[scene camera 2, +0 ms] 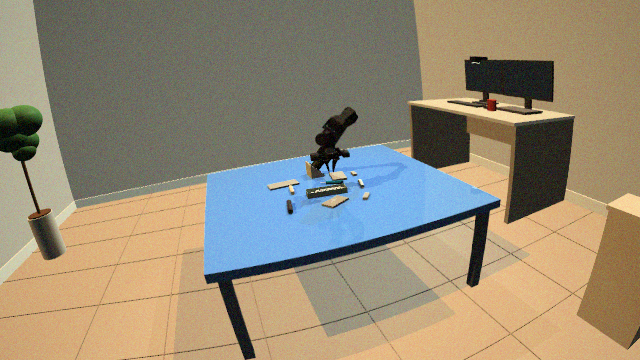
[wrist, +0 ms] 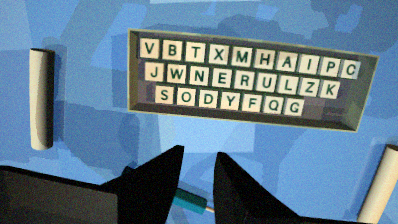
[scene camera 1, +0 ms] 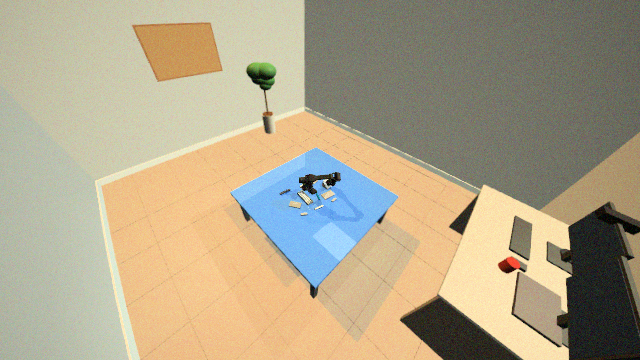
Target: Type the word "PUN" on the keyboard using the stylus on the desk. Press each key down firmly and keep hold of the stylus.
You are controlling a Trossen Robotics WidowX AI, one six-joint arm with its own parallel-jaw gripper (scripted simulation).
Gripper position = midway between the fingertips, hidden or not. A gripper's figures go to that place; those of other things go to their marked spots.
The gripper (wrist: 199, 156) is 0.11 m from the lens. A pale cylinder (wrist: 41, 61): 0.23 m from the lens.
